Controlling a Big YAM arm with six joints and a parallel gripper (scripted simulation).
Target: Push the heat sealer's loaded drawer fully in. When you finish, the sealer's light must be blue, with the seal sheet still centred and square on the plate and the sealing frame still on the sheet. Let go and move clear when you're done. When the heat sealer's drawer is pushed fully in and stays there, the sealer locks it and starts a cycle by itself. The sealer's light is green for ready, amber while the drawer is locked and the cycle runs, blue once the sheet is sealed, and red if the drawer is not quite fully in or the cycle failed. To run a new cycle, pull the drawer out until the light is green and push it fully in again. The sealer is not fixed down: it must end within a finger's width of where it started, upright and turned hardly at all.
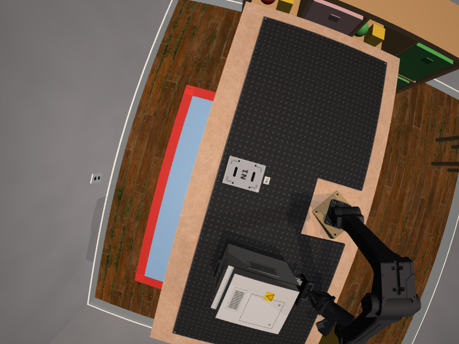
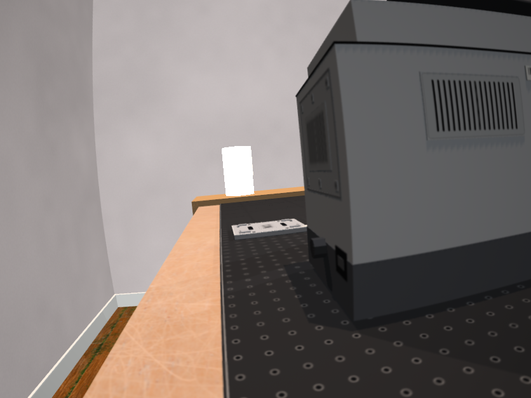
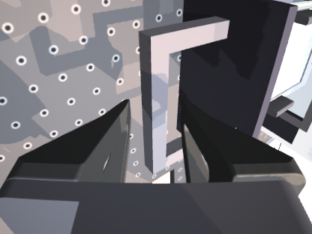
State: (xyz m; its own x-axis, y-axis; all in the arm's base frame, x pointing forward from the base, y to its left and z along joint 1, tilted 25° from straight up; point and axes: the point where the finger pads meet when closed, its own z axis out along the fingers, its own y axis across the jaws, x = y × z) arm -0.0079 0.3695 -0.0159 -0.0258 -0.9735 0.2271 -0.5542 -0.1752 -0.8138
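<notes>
My hand is 13 cm short of the plate.
</notes>
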